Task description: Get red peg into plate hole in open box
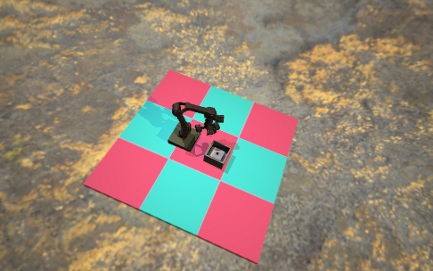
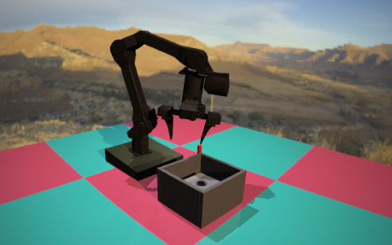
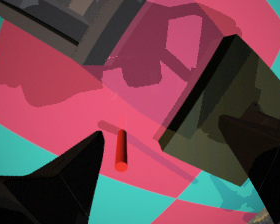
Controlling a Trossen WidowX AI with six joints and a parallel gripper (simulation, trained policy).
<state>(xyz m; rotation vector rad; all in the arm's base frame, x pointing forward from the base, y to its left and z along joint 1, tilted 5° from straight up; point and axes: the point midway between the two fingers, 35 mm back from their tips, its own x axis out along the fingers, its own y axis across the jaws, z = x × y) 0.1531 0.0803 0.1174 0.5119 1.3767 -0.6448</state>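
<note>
My gripper tip is now 10 mm past the red peg, 70 mm to the right of it and 70 mm above it. Round my gripper tip: grey box 160 mm ahead, 70 mm to the right, 80 mm below; grey plate 160 mm ahead, 70 mm to the right, 60 mm below.
</note>
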